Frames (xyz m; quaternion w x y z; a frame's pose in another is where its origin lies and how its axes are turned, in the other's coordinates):
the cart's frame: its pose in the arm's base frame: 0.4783 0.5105 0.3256 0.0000 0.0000 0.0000 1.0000
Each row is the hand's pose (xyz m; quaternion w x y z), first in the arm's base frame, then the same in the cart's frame.
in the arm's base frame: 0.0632 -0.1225 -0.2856 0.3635 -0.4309 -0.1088 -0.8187
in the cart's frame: 0.4151 0.6330 -0.6112 0.8187 0.1088 -0.4309 0.3635
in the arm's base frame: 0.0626 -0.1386 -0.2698 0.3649 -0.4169 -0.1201 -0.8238
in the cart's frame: 0.4157 0.6491 -0.5954 0.8238 0.1201 -0.4169 0.3649
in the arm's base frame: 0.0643 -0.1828 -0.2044 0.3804 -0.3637 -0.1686 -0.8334
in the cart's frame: 0.4140 0.6933 -0.5300 0.8334 0.1686 -0.3637 0.3804
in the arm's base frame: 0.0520 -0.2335 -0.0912 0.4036 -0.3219 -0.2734 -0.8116
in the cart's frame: 0.4263 0.7440 -0.4168 0.8116 0.2734 -0.3219 0.4036
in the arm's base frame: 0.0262 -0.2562 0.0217 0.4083 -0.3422 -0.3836 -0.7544
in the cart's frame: 0.4521 0.7667 -0.3039 0.7544 0.3836 -0.3422 0.4083
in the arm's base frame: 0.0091 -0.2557 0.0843 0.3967 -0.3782 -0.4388 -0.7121
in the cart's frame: 0.4692 0.7662 -0.2413 0.7121 0.4388 -0.3782 0.3967
